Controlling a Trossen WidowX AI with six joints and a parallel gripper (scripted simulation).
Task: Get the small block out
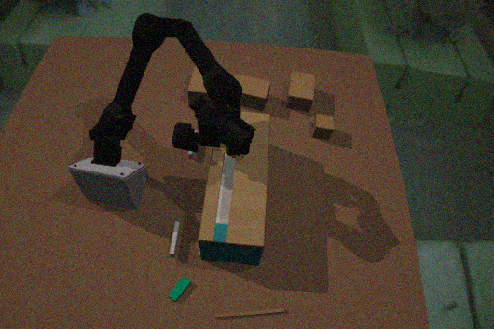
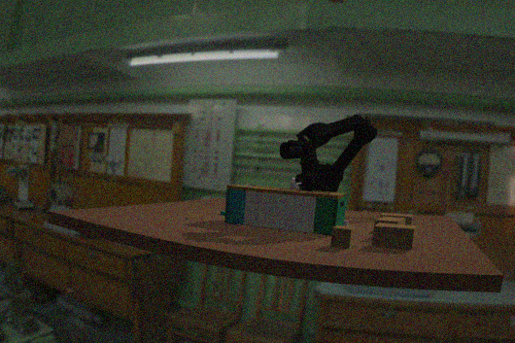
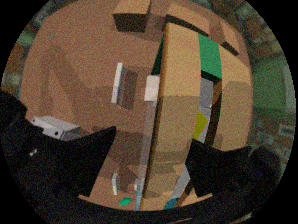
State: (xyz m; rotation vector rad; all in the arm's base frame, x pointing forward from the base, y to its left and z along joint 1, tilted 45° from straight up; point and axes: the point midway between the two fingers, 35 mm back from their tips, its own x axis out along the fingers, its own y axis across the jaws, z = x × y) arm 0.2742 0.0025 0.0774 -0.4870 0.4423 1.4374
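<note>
My gripper tip is 60 mm short of the yellow block and 20 mm to the right of it. Round my gripper tip: thin stick (120 mm ahead, 390 mm to the right, 80 mm below); then green tile (50 mm behind, 350 mm to the right, 80 mm below); then long box (30 mm ahead, 70 mm to the right, 30 mm below).
</note>
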